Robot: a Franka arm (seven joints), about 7 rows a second.
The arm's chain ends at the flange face. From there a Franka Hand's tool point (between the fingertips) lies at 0.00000 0.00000 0.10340 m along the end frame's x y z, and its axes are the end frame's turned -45 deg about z.
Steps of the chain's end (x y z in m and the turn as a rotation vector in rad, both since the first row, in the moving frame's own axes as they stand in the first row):
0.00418 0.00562 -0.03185 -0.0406 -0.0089 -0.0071
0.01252 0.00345 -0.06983 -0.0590 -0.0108 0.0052
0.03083 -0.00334 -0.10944 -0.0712 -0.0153 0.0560
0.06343 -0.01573 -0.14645 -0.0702 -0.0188 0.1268
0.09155 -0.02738 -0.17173 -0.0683 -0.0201 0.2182
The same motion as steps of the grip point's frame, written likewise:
-0.00463 0.00926 -0.03194 -0.0224 -0.0350 -0.0071
0.00130 0.01480 -0.07002 -0.0341 -0.0494 0.0052
0.01773 0.02334 -0.10971 -0.0395 -0.0612 0.0560
0.04925 0.03706 -0.14672 -0.0363 -0.0629 0.1268
0.07731 0.04817 -0.17199 -0.0341 -0.0625 0.2182

